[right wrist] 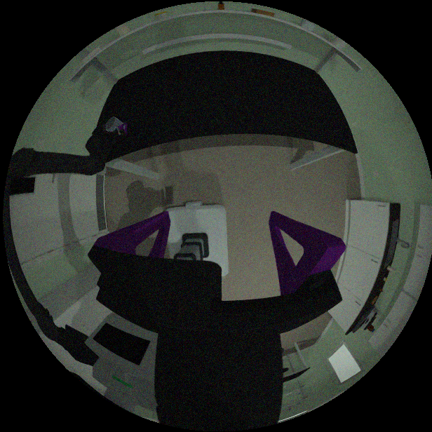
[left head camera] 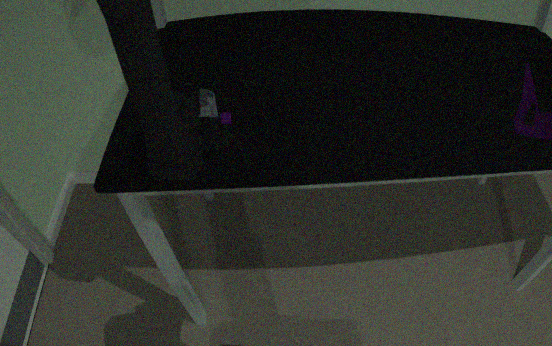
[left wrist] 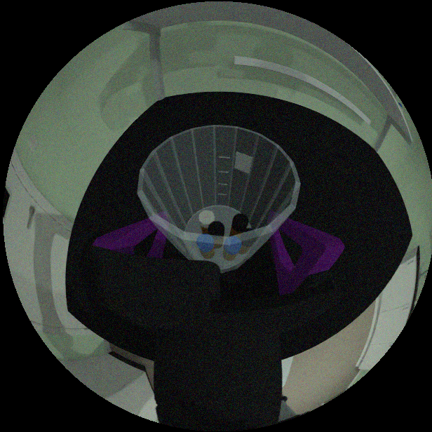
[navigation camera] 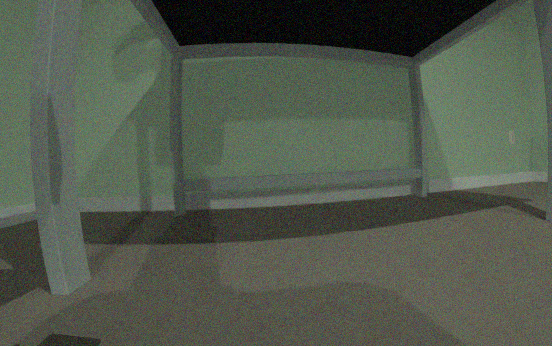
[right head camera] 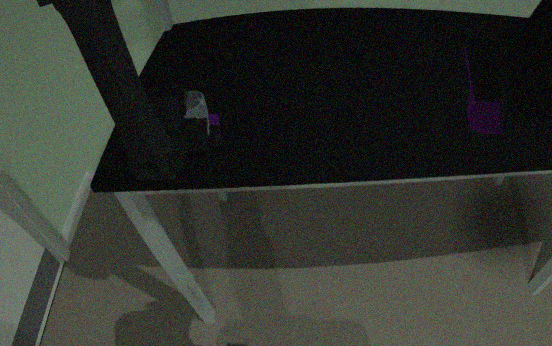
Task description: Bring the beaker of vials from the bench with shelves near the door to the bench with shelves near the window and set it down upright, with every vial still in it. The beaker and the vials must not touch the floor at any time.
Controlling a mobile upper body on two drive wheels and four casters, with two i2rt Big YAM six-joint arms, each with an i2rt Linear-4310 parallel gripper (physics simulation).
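The clear beaker [left head camera: 208, 103] [right head camera: 195, 105] [left wrist: 218, 170] [right wrist: 114, 124] stands upright on the black bench top [left head camera: 350, 100] [right head camera: 340, 100] [left wrist: 350, 200] [right wrist: 225, 95], near its left end. Several brown vials with white, black and blue caps [left wrist: 232, 244] are inside the beaker. My left gripper [left wrist: 217, 216] is open, with its purple fingers on either side of the beaker's lower part. In both head views the left arm hides part of the beaker. My right gripper [right wrist: 219, 216] is open and empty, out to the right in front of the bench; part of a purple finger shows in both head views.
A pale bench leg [left head camera: 165, 255] [right head camera: 167, 257] [navigation camera: 60, 200] stands at the front left. The bench's rear crossbar [navigation camera: 300, 178] runs low near the wall. The right wrist view shows white cabinets [right wrist: 367, 240] at the right and my white base [right wrist: 215, 225] below.
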